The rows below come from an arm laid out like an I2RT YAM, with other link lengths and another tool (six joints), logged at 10 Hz.
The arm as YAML. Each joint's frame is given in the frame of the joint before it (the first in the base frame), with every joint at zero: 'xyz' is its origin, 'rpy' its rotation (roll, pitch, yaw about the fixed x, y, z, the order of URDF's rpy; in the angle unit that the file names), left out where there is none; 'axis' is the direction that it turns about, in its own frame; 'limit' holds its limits. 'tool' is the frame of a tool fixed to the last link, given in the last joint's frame.
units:
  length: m
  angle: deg
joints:
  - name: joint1
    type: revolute
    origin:
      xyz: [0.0, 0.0, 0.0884]
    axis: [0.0, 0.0, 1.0]
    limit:
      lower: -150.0
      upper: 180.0
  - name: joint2
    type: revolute
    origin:
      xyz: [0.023, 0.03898, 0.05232]
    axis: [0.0, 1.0, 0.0]
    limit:
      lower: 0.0
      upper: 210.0
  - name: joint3
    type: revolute
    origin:
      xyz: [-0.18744, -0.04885, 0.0]
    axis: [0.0, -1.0, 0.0]
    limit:
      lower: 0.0
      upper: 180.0
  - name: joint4
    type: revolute
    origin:
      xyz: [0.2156, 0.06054, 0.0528]
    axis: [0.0, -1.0, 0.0]
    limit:
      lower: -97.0
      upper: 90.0
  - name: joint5
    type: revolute
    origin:
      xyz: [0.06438, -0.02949, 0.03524]
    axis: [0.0, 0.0, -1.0]
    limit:
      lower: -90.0
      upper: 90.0
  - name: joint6
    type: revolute
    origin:
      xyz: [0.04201, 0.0, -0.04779]
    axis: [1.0, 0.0, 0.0]
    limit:
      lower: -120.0
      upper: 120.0
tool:
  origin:
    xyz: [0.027, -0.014, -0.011]
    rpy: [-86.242, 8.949, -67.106]
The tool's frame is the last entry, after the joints.
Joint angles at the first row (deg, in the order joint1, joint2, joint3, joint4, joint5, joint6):
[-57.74 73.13 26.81 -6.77 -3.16 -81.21]
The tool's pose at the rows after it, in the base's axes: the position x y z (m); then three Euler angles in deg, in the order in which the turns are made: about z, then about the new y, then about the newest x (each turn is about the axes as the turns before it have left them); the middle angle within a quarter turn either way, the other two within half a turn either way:
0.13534 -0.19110 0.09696 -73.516 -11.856 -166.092
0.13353 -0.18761 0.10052 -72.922 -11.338 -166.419
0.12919 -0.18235 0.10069 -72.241 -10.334 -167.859
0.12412 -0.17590 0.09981 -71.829 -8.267 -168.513
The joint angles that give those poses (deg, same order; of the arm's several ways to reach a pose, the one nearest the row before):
[-57.74 71.38 26.72 -8.43 -3.51 -81.38]
[-57.74 69.18 26.54 -11.07 -3.69 -81.91]
[-57.83 66.98 25.67 -13.79 -3.08 -82.97]
[-58.18 64.78 24.88 -17.40 -3.34 -83.58]

